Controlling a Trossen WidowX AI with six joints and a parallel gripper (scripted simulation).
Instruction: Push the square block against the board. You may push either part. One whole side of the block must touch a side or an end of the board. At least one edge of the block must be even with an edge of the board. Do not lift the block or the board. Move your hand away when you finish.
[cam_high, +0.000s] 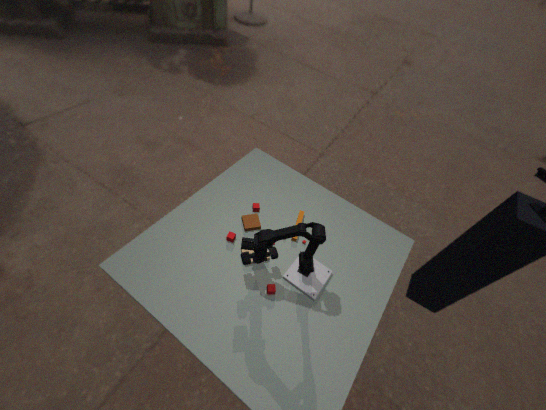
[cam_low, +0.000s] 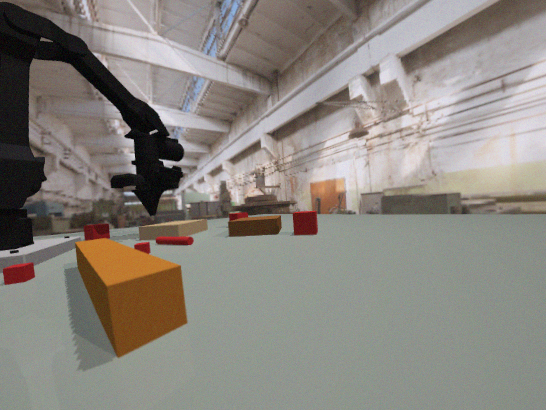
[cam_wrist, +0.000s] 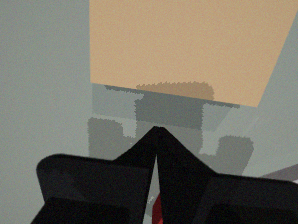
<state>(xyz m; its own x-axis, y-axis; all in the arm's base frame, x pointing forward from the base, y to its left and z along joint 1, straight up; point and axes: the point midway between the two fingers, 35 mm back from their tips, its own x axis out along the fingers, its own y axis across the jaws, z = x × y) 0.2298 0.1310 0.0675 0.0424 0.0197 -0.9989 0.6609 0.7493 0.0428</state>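
My gripper tip is now 50 mm short of the light tan square block, 60 mm to the left of it and 40 mm above it. Round my gripper tip: flat brown square block (190 mm ahead, 220 mm to the right, 40 mm below); then orange board (60 mm behind, 380 mm to the right, 40 mm below).
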